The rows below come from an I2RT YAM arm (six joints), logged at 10 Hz.
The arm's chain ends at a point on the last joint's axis. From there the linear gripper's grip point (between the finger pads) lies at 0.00 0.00 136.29 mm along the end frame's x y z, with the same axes.
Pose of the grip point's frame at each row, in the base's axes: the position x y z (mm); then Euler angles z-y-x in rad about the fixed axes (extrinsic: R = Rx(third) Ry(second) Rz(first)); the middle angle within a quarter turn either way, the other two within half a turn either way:
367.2 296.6 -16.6 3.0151 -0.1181 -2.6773
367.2 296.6 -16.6 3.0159 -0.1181 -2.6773
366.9 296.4 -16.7 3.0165 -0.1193 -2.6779
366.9 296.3 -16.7 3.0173 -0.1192 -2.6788
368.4 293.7 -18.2 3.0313 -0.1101 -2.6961
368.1 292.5 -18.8 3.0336 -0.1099 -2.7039
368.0 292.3 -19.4 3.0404 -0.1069 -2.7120
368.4 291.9 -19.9 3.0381 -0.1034 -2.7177
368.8 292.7 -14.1 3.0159 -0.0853 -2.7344
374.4 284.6 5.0 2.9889 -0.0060 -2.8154
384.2 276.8 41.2 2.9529 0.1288 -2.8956
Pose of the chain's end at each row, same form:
383.3 236.0 104.4 3.0151 -0.1181 -2.6773
383.3 236.0 104.4 3.0159 -0.1181 -2.6773
383.1 235.9 104.3 3.0165 -0.1193 -2.6779
383.1 235.9 104.4 3.0173 -0.1192 -2.6788
383.4 235.3 104.0 3.0313 -0.1101 -2.6961
383.0 235.1 103.9 3.0336 -0.1099 -2.7039
382.5 235.9 103.8 3.0404 -0.1069 -2.7120
382.5 236.1 103.7 3.0381 -0.1034 -2.7177
380.4 238.9 110.6 3.0159 -0.0853 -2.7344
375.2 240.9 134.1 2.9889 -0.0060 -2.8154
366.7 243.9 172.3 2.9529 0.1288 -2.8956

